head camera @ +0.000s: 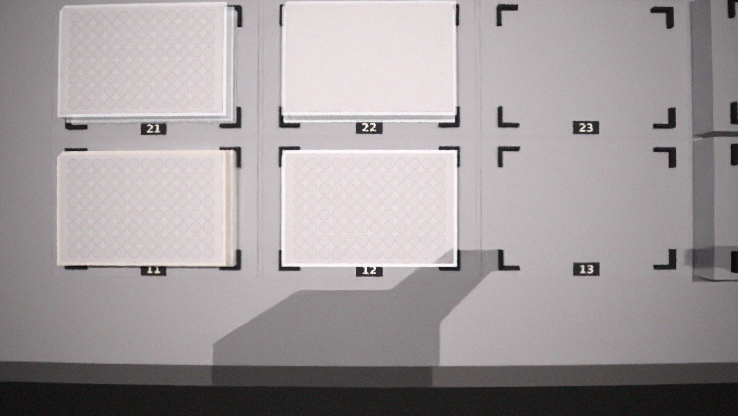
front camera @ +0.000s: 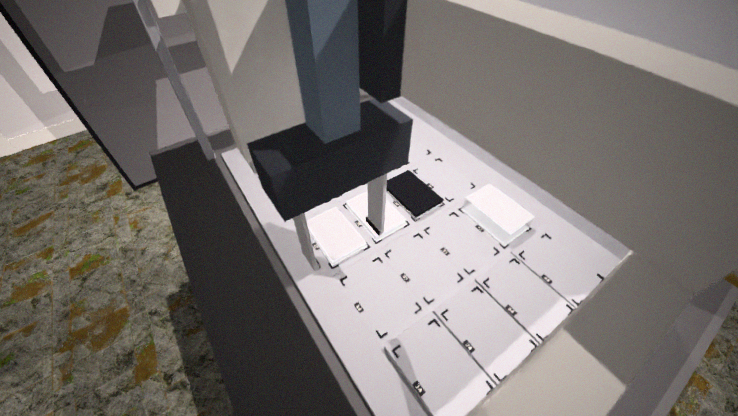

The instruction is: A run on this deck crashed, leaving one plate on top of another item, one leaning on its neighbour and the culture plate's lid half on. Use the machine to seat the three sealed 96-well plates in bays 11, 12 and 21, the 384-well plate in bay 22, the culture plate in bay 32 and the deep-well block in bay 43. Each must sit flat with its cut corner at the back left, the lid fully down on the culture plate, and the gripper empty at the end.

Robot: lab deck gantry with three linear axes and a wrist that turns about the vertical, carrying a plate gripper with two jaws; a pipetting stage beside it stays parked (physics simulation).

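Places are measured from the robot's base along level axes (x back, y right, z up), in centimetres.
Pixels of known places: gripper, fingertip midpoint: (front camera: 344, 243); robot's base, origin of the base link: (head camera: 72, 264).
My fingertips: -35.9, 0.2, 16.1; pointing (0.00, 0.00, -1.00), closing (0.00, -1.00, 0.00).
Note:
For each thing: its top centre in the pictures, then the offset to it from my fingertips, as dx, dy, dz.
- plain-topped 384-well plate, middle of its top: (head camera: 369, 57) (front camera: 375, 210) +13.0, -15.2, -14.6
- black-topped culture plate, middle of its top: (front camera: 412, 190) +13.0, -25.9, -14.4
- white deep-well block, middle of its top: (front camera: 499, 206) -3.4, -36.6, -11.9
My gripper (front camera: 345, 250) is open, its jaws wide apart, with nothing between them, above the deck near bays 12 and 22. In the head view two sealed 96-well plates (head camera: 142, 62) (head camera: 139, 206) lie in bays 21 and 11, cut corners at the top left. The third (head camera: 369, 206) (front camera: 338, 235) lies in bay 12; its cut corner is not clear. The plain-topped 384-well plate (head camera: 369, 56) (front camera: 356, 204) lies in bay 22. The black-topped culture plate (front camera: 414, 192) looks flat in bay 32. The white deep-well block (front camera: 498, 206) stands in bay 43. The gripper body hides bays 11 and 21 in the front view.
A black column (front camera: 381, 46) hangs behind the blue gripper mast (front camera: 333, 67). A tall side wall (front camera: 542, 129) bounds the deck on the right of the front view. Thin dividers (front camera: 509, 312) part the front bays. The gripper's shadow (head camera: 330, 325) falls in front of bay 12.

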